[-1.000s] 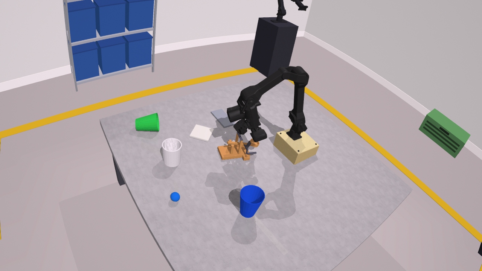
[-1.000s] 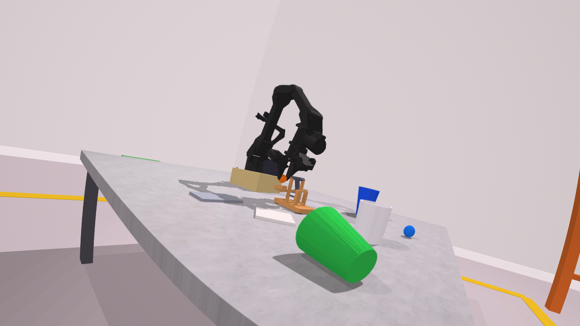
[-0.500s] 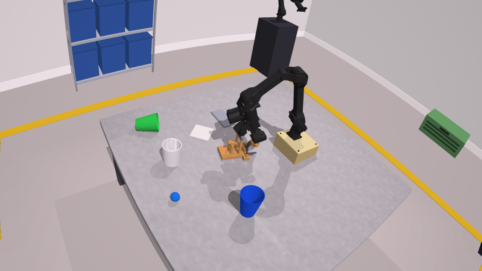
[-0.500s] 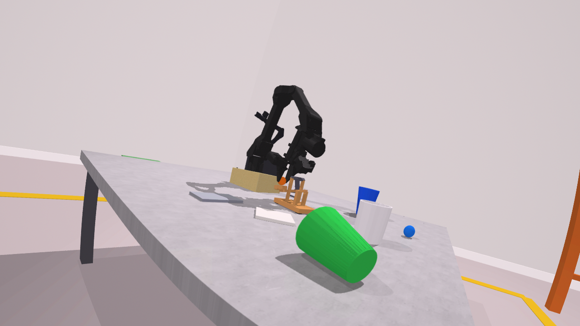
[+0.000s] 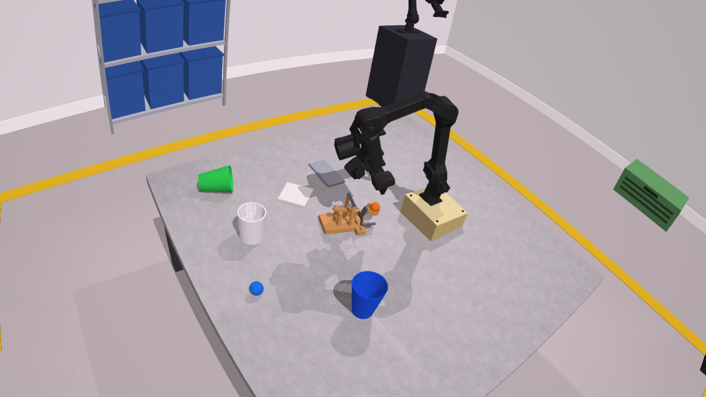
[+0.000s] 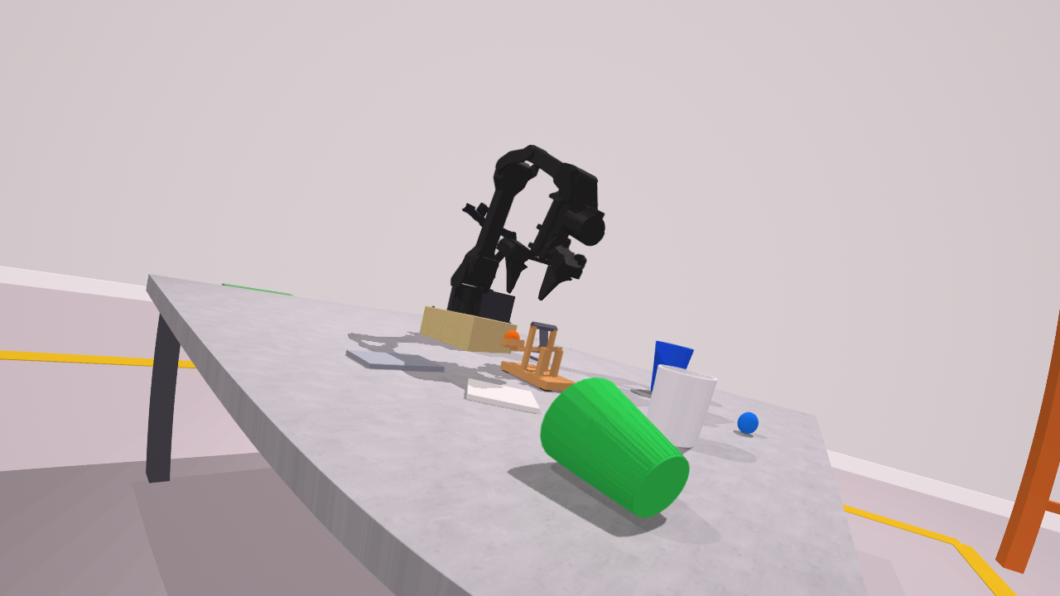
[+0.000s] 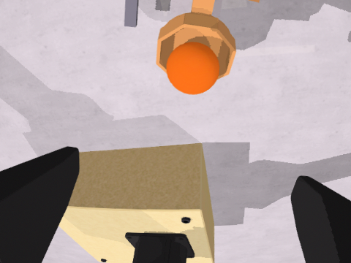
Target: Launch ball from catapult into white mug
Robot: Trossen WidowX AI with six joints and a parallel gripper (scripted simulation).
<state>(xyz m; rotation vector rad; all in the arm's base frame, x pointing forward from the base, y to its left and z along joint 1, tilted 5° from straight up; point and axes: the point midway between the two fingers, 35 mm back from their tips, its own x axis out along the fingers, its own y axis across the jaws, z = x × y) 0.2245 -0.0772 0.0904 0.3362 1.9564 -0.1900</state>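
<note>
Now: gripper tip 10 mm past the orange ball and 90 mm above it. Also, from my gripper tip: wooden catapult: 60 mm ahead, 100 mm below; then grey slab: 20 mm behind, 290 mm to the right, 150 mm below; then white slab: 150 mm ahead, 230 mm to the right, 150 mm below.
</note>
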